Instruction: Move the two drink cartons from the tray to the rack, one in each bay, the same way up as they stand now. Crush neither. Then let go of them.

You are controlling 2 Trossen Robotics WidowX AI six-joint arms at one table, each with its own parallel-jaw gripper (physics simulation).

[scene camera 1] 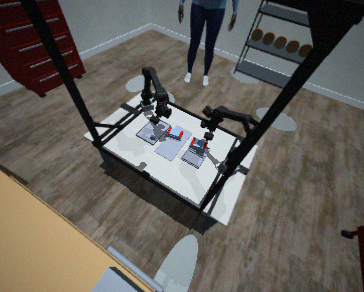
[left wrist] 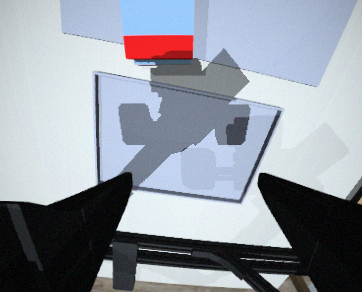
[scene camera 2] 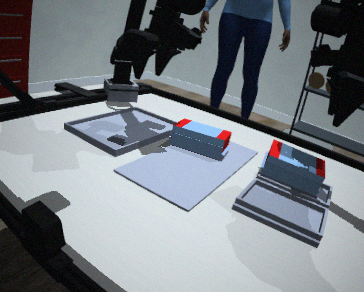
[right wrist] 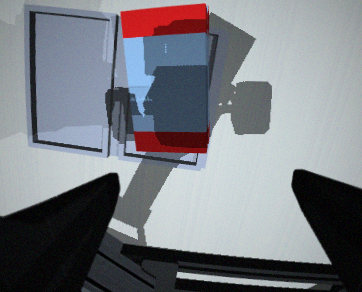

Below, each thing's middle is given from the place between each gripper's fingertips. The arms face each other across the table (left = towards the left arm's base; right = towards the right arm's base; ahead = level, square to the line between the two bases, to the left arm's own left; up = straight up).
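Scene:
Distances from my left hand: the shallow grey tray [scene camera 2: 118,132] is 130 mm below, 40 mm to the left and 10 mm behind; the flat grey mat [scene camera 2: 184,178] is 140 mm below, 160 mm to the right and 30 mm ahead.
Distances from my right hand: the shallow grey tray is 15 cm below, 41 cm to the left and 18 cm behind; the flat grey mat is 16 cm below, 21 cm to the left and 13 cm behind.

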